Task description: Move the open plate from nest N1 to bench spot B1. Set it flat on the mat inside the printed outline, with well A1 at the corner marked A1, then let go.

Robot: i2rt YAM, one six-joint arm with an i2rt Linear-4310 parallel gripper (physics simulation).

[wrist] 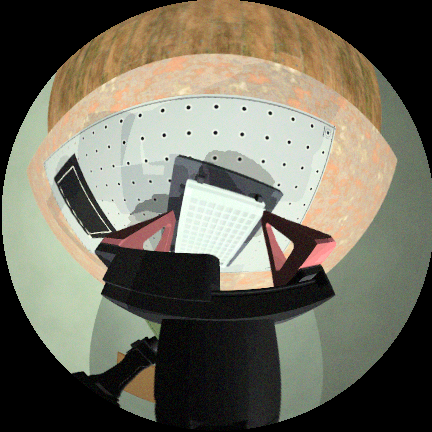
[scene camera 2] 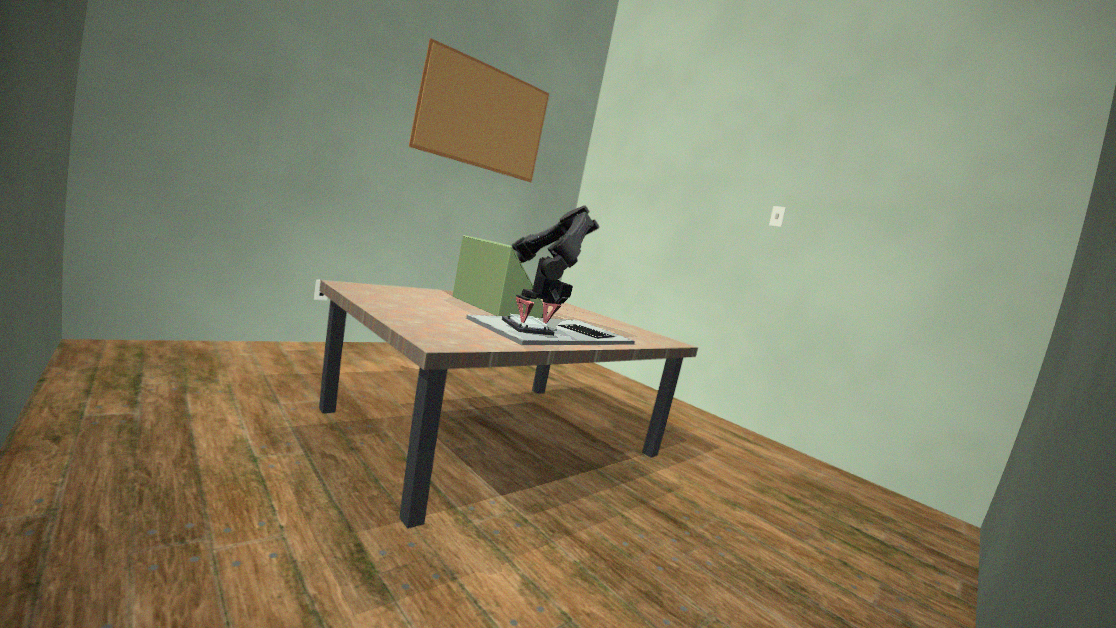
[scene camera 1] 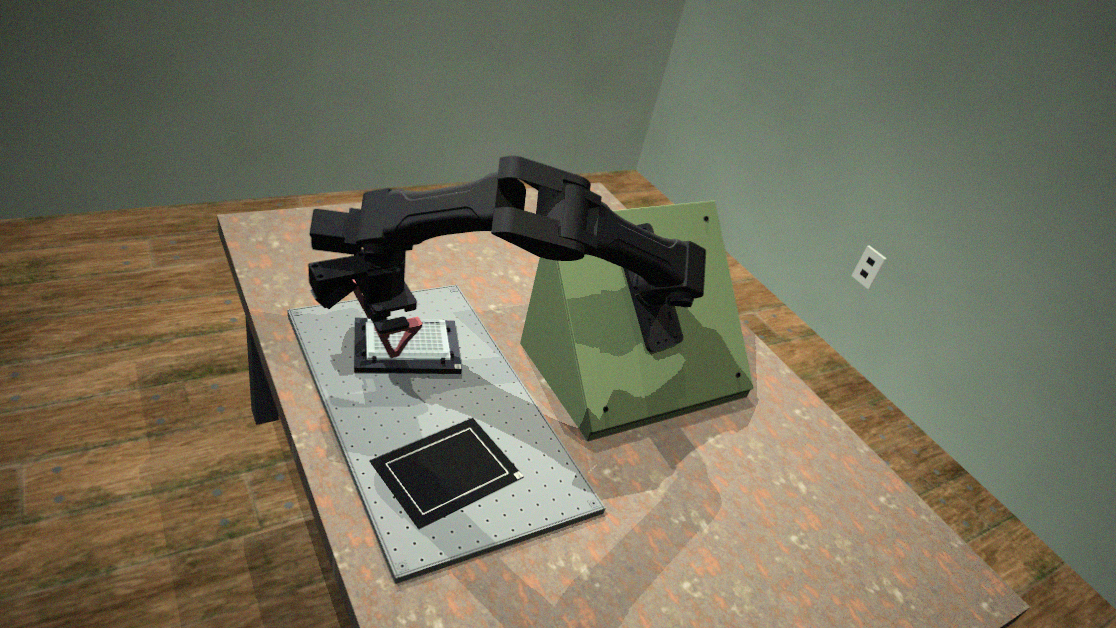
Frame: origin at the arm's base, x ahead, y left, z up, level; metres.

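Seen in the pictures: gripper, between the fingertips: [wrist: 217, 214] [scene camera 2: 534, 322] [scene camera 1: 383, 336]; arm's base, origin of its link: [scene camera 2: 503, 266] [scene camera 1: 647, 287].
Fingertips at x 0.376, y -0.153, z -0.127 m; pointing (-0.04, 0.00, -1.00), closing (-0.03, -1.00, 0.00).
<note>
Offsets run from my fingertips to a thing's middle. "spot": to the spot under its first point. Level surfaces: height alone.
The white open plate {0.038 m back, 0.010 m left, 0.006 m down} [scene camera 1: 433, 340] [wrist: 215, 220] sits in the dark nest N1 {0.038 m back, 0.010 m left, 0.014 m down} [scene camera 1: 407, 368] [wrist: 225, 172] at the far end of the perforated board and looks level. My gripper [scene camera 1: 399, 337] [scene camera 2: 535, 322] [wrist: 217, 214] is open, its red fingers wide apart at two opposite sides of the plate, low over the nest. The wrist view shows the plate between the fingers; contact cannot be told. The black mat at B1 {0.010 m ahead, 0.259 m left, 0.024 m down} [scene camera 1: 448, 472] [scene camera 2: 589, 331] [wrist: 82, 200] lies nearer scene camera 1, turned relative to the nest. It has a printed white outline {spot: 0.017 m ahead, 0.216 m left, 0.023 m down} [scene camera 1: 429, 447] and a small white corner label {spot: 0.076 m back, 0.306 m left, 0.023 m down} [scene camera 1: 518, 474], too small to read.
The grey perforated board {0.026 m back, 0.132 m left, 0.031 m down} [scene camera 1: 546, 499] [wrist: 216, 120] carries the nest and the mat. The green wedge-shaped arm mount [scene camera 1: 569, 351] [scene camera 2: 479, 273] stands beside the board on the speckled table {0.038 m down} [scene camera 1: 780, 507] [scene camera 2: 390, 308]. The arm [scene camera 1: 437, 210] [scene camera 2: 573, 238] reaches over from it to the nest.
</note>
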